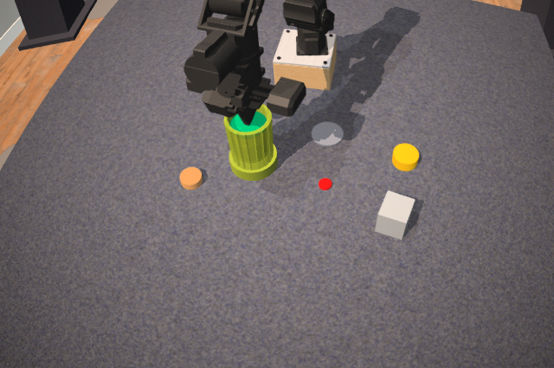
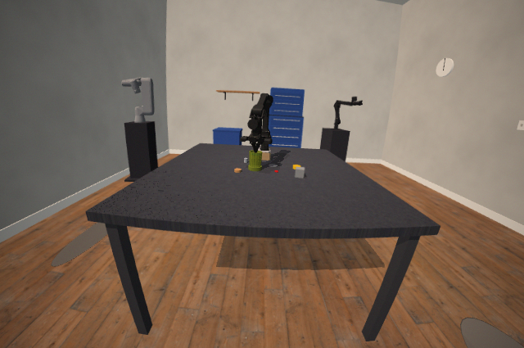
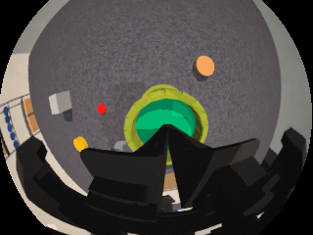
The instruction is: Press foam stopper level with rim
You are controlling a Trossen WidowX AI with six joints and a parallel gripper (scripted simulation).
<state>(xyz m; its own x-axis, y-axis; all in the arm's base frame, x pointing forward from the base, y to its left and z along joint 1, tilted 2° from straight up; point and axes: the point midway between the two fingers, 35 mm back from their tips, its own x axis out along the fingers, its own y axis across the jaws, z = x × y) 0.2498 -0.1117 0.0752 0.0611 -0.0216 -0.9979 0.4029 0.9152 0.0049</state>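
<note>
My gripper is now 50 mm above the green foam stopper. Round my hand: red dot (60 mm ahead, 120 mm to the left, 130 mm below); grey disc (60 mm behind, 130 mm to the left, 130 mm below); orange disc (40 mm ahead, 110 mm to the right, 120 mm below).
</note>
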